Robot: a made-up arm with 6 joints.
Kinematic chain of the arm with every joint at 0, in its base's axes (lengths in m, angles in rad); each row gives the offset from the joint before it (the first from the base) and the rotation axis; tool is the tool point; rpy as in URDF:
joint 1: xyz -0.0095 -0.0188 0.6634 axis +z
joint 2: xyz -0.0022 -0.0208 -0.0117 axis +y
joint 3: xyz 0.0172 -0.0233 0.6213 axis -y
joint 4: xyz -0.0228 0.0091 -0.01 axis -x
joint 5: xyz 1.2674 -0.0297 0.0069 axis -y
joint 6: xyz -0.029 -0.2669 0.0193 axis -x
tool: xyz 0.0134 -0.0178 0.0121 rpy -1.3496 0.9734 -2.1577
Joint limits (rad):
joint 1: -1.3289..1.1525
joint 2: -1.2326..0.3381
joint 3: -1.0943..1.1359
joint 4: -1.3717..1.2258
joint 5: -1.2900..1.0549
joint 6: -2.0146..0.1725
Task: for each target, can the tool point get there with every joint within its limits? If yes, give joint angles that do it. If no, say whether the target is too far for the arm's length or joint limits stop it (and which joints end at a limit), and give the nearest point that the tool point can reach.
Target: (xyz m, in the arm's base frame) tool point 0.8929 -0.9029 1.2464
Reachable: yes | joints -0.5895 -0.0430 0.1446 -0.9788 0.1373 -0.5477
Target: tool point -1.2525 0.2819 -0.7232
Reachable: no: joint limits stop it (at a limit: joint 1, joint 2, joint 3, joint 5) | nearest point -0.2253 -0.2437 -0.0552 | short by 1.333 m
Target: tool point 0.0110 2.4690 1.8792
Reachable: no: too far | nearest point -0.5216 1.6040 1.5502 | short by 1.068 m
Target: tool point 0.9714 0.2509 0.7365
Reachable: yes | joints 0.4942 -0.2543 -0.8806 0.8175 0.2040 -0.1429
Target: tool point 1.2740 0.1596 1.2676
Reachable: yes | joints 0.3458 0.0145 -0.1437 0.6821 -0.1503 -1.6700
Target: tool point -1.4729 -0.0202 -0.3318
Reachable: no: joint limits stop it (at a limit: joint 1, joint 2, joint 3, joint 5) | nearest point -0.2589 -0.3183 -0.0411 | short by 1.283 m
